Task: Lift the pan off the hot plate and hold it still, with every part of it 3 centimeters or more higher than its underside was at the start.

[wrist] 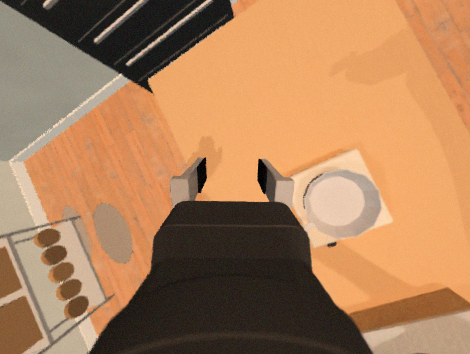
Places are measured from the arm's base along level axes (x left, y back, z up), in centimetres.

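Pixels of known places: gripper, fingertip midpoint: (232, 169).
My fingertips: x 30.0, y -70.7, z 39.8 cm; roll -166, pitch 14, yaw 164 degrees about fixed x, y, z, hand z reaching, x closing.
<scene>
Behind a point stands the place of what it marks.
The pan (342, 199) {z 0.4, x 9.1, y -55.2 cm} is round and light grey, with a faceted rim. It sits on a pale square hot plate (354, 159) {z -0.7, x 2.8, y -65.8 cm} on the orange table top, right of the middle of the view. A small dark knob (332, 244) {z -2.0, x 14.4, y -41.2 cm} shows at the hot plate's lower edge. My gripper (232, 169) {z 39.8, x 30.0, y -70.7 cm} is open, with nothing between the fingers. It hangs above the table top, to the left of the pan and apart from it. The pan's handle does not show; the dark gripper body hides the area to the lower left of the pan.
The orange table top (280, 100) {z -7.0, x 17.7, y -91.7 cm} stretches under the gripper. A black drawer cabinet (112, 50) stands at the upper left. A rack with several round brown items (62, 272) is at the lower left. A brown block or ledge (410, 310) {z -2.7, x -2.2, y -17.3 cm} lies at the lower right.
</scene>
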